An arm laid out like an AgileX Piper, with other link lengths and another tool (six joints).
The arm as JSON. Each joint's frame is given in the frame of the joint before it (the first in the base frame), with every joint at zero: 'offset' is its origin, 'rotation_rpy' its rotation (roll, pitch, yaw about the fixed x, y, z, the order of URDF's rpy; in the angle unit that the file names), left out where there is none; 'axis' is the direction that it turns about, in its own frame. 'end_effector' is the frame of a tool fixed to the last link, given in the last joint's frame.
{
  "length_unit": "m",
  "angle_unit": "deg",
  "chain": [
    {
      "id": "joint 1",
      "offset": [
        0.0,
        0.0,
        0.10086
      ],
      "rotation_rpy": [
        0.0,
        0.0,
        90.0
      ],
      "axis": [
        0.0,
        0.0,
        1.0
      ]
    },
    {
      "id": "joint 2",
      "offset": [
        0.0,
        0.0,
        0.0
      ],
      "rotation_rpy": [
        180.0,
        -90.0,
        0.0
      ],
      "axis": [
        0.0,
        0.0,
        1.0
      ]
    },
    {
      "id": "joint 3",
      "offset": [
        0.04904,
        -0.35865,
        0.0
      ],
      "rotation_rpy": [
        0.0,
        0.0,
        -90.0
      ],
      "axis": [
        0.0,
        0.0,
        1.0
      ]
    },
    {
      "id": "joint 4",
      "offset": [
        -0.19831,
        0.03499,
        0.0
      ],
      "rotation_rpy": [
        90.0,
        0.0,
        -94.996
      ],
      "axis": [
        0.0,
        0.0,
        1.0
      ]
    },
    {
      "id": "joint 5",
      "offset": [
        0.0,
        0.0,
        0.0
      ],
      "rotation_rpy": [
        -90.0,
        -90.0,
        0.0
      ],
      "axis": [
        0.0,
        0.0,
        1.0
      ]
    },
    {
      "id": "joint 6",
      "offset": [
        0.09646,
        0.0,
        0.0
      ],
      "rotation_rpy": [
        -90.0,
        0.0,
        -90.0
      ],
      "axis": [
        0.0,
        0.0,
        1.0
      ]
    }
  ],
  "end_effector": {
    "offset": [
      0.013,
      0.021,
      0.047
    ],
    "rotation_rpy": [
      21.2,
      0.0,
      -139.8
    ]
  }
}
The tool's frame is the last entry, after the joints.
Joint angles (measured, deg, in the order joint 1, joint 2, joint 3, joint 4, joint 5, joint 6), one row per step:
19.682, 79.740, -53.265, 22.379, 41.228, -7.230
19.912, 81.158, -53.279, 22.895, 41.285, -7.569
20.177, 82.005, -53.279, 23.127, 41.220, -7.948
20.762, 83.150, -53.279, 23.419, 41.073, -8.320
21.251, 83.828, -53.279, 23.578, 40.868, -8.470
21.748, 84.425, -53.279, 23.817, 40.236, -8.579
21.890, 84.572, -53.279, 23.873, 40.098, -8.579
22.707, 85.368, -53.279, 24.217, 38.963, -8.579
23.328, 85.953, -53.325, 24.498, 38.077, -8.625
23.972, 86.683, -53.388, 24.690, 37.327, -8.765
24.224, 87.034, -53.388, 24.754, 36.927, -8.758
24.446, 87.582, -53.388, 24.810, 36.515, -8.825
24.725, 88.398, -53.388, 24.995, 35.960, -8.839
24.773, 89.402, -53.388, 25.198, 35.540, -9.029
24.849, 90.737, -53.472, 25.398, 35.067, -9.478
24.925, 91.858, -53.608, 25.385, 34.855, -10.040
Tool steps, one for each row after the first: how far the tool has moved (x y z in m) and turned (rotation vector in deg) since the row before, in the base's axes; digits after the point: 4 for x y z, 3 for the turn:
0.0036, 0.0033, -0.0062, -0.156, 1.401, 0.343
0.0021, 0.0024, -0.0037, -0.206, 0.659, 0.474
0.0024, 0.0042, -0.0050, -0.245, 0.883, 0.732
0.0013, 0.0031, -0.0029, -0.120, 0.437, 0.477
0.0020, 0.0031, -0.0021, 0.058, 0.012, 0.259
0.0004, 0.0008, -0.0005, 0.016, 0.029, 0.067
0.0028, 0.0049, -0.0025, 0.183, -0.185, 0.249
0.0022, 0.0038, -0.0016, 0.166, -0.234, 0.207
0.0023, 0.0041, -0.0024, -0.015, -0.062, 0.399
0.0012, 0.0016, -0.0013, -0.014, -0.018, 0.068
0.0018, 0.0017, -0.0023, -0.123, 0.117, 0.102
0.0025, 0.0024, -0.0035, -0.093, 0.297, -0.003
0.0031, 0.0016, -0.0046, -0.239, 0.525, -0.044
0.0042, 0.0022, -0.0060, -0.412, 0.594, 0.191
0.0033, 0.0018, -0.0050, -0.539, 0.472, 0.500

